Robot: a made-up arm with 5 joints. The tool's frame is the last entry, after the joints.
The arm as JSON. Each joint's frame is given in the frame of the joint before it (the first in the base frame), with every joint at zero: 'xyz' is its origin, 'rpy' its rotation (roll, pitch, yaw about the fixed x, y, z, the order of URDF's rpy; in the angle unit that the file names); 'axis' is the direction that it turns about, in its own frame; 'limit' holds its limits. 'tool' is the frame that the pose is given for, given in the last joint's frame.
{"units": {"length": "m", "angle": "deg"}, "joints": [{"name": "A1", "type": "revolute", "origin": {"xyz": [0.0, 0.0, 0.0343], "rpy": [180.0, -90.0, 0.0]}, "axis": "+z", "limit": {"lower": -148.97, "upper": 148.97}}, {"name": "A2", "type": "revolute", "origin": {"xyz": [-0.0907, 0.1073, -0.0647], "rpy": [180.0, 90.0, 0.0]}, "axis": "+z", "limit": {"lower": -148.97, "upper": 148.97}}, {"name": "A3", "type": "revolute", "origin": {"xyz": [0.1, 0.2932, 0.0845], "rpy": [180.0, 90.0, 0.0]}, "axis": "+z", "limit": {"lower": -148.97, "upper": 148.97}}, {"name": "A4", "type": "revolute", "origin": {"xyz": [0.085, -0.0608, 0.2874], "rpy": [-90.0, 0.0, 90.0]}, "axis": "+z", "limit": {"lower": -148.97, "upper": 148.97}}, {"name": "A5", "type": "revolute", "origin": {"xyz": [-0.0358, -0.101, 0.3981], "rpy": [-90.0, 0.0, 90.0]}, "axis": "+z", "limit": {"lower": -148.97, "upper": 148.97}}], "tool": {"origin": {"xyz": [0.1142, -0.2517, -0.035], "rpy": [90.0, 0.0, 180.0]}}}
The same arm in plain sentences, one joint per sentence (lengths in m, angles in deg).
The arm has five revolute joints in a row. What follows holds with every joint at zero, and every direction is one of the base frame's. Joint 1 sits 0.0343 m along +z from the base frame's origin and rotates about +x, from -148.97 to 148.97 deg. Joint 2 sits 0.0647 m along -x and 0.1073 m along -y and 0.0907 m along -z from joint 1 and rotates about -z, from -148.97 to 148.97 deg. Joint 3 sits 0.1 m along -x and 0.2932 m along +y and 0.0845 m along -z from joint 2 and rotates about +x, from -148.97 to 148.97 deg. Joint 4 sits 0.2874 m along +x and 0.0608 m along +y and 0.085 m along +z from joint 3 and rotates about -z, from -148.97 to 148.97 deg. Joint 5 sits 0.101 m along +x and 0.0358 m along +y and 0.3981 m along -z from joint 4 and rotates about +y, from -148.97 to 148.97 deg. The tool frame, which is the frame that the pose is given for, sits 0.1142 m along -x and 0.035 m along -y and 0.2517 m along -z from joint 5; its axes are parallel to the base frame's.
